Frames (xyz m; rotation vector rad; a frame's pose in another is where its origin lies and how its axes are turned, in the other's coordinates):
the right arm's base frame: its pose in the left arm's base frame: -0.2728 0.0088 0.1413 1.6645 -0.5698 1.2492
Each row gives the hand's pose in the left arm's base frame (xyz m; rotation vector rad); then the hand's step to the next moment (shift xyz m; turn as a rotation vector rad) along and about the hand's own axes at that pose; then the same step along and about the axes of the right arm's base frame.
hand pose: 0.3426 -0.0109 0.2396 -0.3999 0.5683 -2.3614
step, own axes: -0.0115 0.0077 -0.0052 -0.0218 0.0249 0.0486
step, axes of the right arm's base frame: -0.0045 -0.0140 0.0017 0.0399 -0.0217 0.0373
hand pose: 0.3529 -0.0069 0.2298 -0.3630 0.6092 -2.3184
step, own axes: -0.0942 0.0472 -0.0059 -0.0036 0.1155 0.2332
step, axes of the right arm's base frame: 0.0056 -0.1047 0.0120 0.1627 -0.0101 0.2029
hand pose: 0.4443 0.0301 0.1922 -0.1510 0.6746 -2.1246
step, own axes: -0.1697 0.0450 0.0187 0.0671 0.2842 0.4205
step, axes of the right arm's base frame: 0.0838 -0.1534 -0.0247 0.2366 -0.0044 0.4540
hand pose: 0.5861 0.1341 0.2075 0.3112 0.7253 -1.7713
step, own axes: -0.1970 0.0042 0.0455 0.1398 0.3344 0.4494
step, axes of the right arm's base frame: 0.1778 -0.0571 -0.0776 0.2028 -0.0032 0.5405
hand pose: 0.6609 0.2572 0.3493 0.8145 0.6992 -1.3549
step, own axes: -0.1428 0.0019 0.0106 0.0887 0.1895 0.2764
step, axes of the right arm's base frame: 0.1204 0.0290 -0.0719 0.1150 0.0100 0.3269
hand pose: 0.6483 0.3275 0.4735 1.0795 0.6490 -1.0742
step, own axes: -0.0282 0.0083 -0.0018 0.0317 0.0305 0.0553
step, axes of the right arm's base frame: 0.0252 0.0073 -0.0134 0.0081 -0.0001 0.0702
